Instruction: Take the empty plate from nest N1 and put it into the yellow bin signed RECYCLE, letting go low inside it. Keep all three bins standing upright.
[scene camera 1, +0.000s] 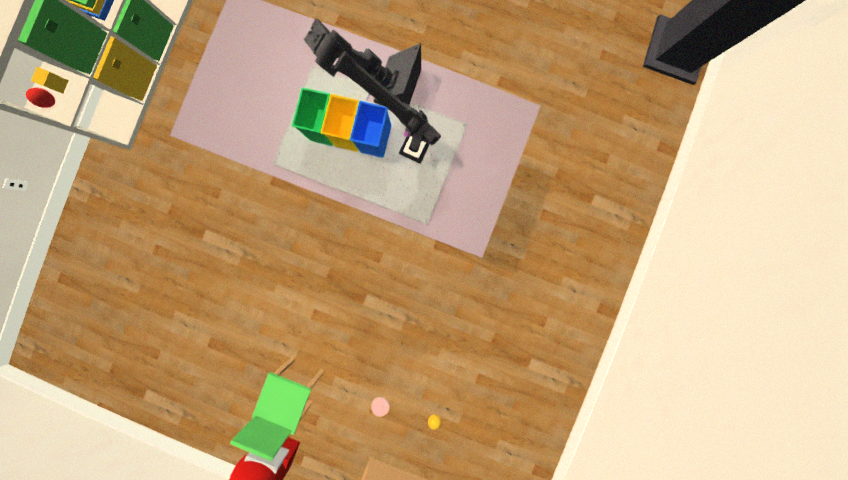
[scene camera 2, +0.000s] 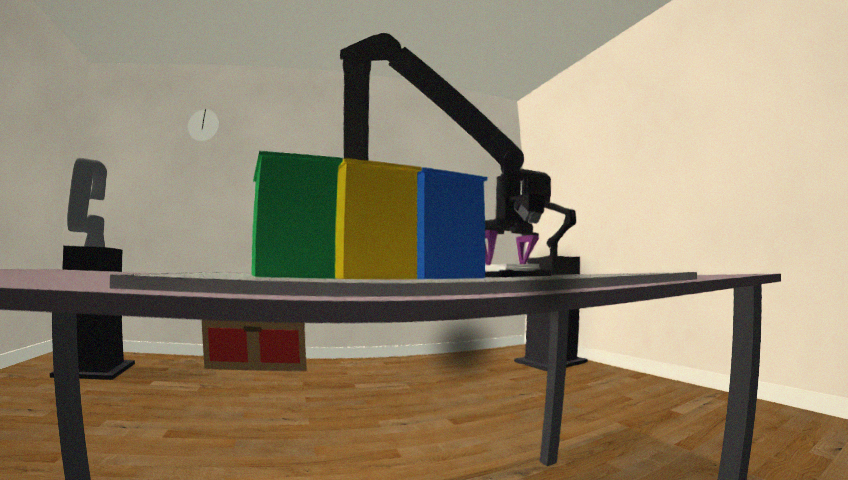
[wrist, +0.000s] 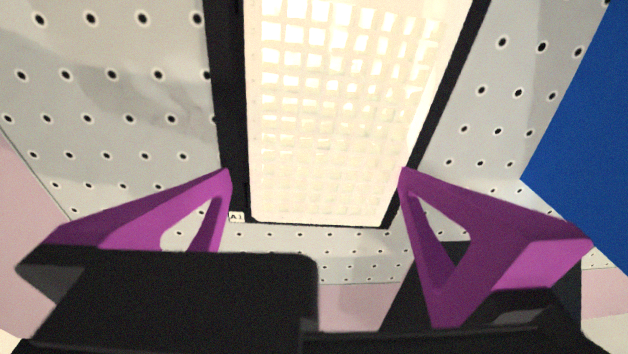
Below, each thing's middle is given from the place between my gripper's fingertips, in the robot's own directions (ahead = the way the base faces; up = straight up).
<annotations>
Right now the white plate (wrist: 335, 103) is 3 cm ahead of my hand and 1 cm to the right of it. The rest, counted from my hand: black nest (wrist: 225, 36) (3 cm ahead, 2 cm below, 1 cm to the right); blue bin (scene camera 2: 450, 205) (21 cm to the right, 7 cm above, 6 cm ahead); yellow bin (scene camera 2: 376, 213) (34 cm to the right, 7 cm ahead, 7 cm above).
</annotations>
